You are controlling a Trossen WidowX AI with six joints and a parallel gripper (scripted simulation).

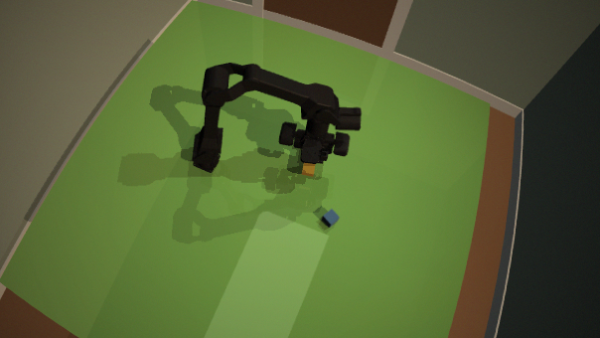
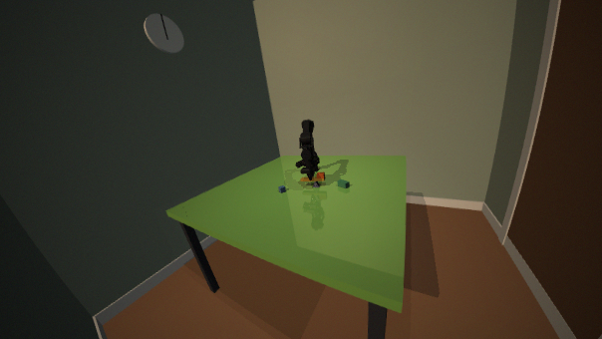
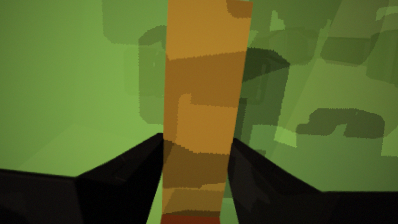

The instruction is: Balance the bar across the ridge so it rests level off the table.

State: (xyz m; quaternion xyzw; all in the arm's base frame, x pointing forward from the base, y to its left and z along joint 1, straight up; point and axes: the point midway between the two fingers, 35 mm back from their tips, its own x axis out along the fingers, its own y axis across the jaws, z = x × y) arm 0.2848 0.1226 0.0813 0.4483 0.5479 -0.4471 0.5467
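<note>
Now: the yellow-orange bar 4 cm to the left of my gripper tip, 1 cm behind it and 1 cm above it. Also, from my gripper tip: blue block 15 cm to the right, 12 cm ahead, 3 cm below; dark green block 19 cm to the left, 4 cm behind, 3 cm below.
</note>
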